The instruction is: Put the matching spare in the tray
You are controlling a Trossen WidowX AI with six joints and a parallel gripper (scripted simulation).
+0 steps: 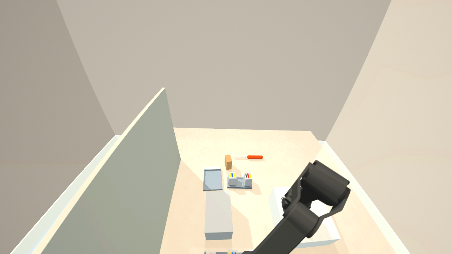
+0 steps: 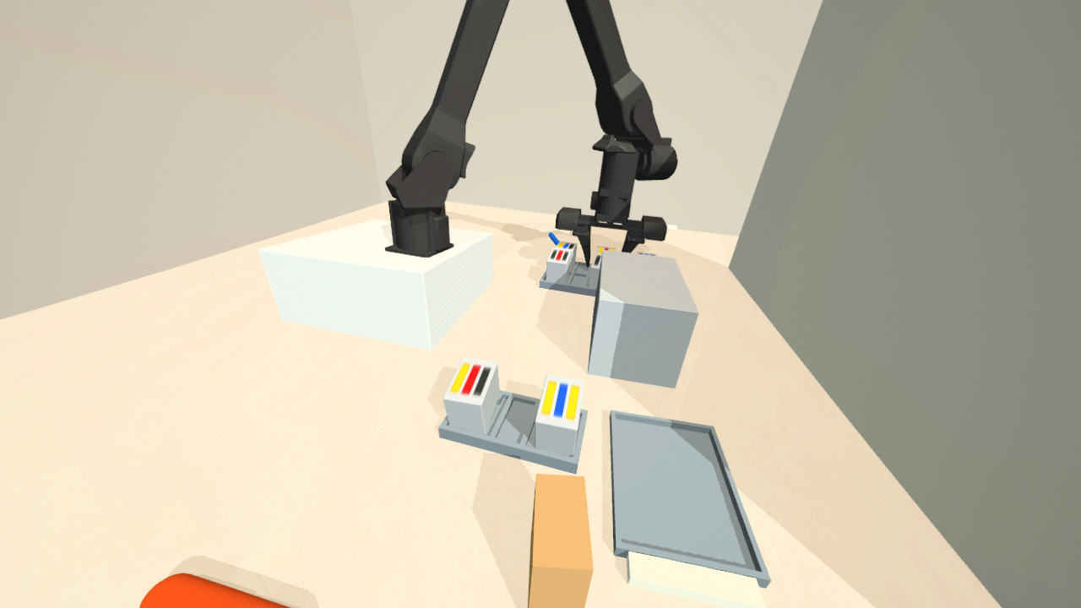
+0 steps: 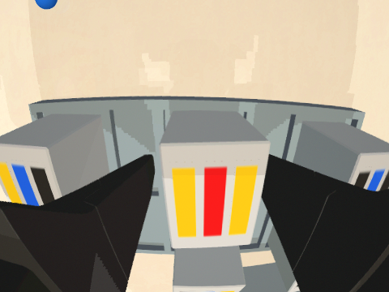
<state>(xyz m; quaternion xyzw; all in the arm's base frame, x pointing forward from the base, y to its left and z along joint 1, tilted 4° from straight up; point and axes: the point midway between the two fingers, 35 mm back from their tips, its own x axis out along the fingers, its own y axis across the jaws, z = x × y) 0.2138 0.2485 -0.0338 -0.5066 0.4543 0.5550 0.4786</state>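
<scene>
My gripper tip is now 40 cm to the left of the grey tray, 13 cm short of it and 1 cm above it. The rest, counted from my gripper tip: grey mounted unit 20 cm to the right, 7 cm ahead, 3 cm above; then blue pen 13 cm to the left, 13 cm behind, 1 cm below; then grey rack 40 cm to the right, 1 cm below, 1 cm behind.
</scene>
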